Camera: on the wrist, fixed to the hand. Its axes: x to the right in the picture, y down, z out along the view.
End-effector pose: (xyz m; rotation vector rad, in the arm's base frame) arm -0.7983 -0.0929 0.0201 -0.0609 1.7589 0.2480
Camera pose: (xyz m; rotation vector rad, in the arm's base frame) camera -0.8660 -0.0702 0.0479 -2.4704 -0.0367 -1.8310
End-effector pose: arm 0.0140 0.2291 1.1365 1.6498 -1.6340 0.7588
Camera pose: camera -0.0202 0.2893 1.1693 1.4694 1.7081 -0.8704
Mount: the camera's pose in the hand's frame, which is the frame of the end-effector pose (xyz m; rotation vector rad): -0.0111 0.0378 -0.0657 0.1524 -0.2149 3.0676
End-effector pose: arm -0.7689 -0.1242 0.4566 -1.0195 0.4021 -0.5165
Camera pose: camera -0.8054 -0.1475 0.3934 0.5216 1.0958 2.2120
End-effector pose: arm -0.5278 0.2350 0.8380 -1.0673 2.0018 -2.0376
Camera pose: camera -0.5691 0.2910 0.8060 1.3168 0.7324 0.0374
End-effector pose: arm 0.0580 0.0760 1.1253 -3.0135 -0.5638 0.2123
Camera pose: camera 0.0709 0.0340 1.1881 0.6368 -2.9906 -0.3501
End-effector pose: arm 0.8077 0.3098 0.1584 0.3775 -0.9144 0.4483
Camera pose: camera 0.8260 0.3718 0.1173 1.0218 0.6667 -2.3953
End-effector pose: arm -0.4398 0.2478 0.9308 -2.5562 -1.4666 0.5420
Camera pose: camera -0.3897 0.2224 0.9828 1.4116 -2.3758 -0.4586
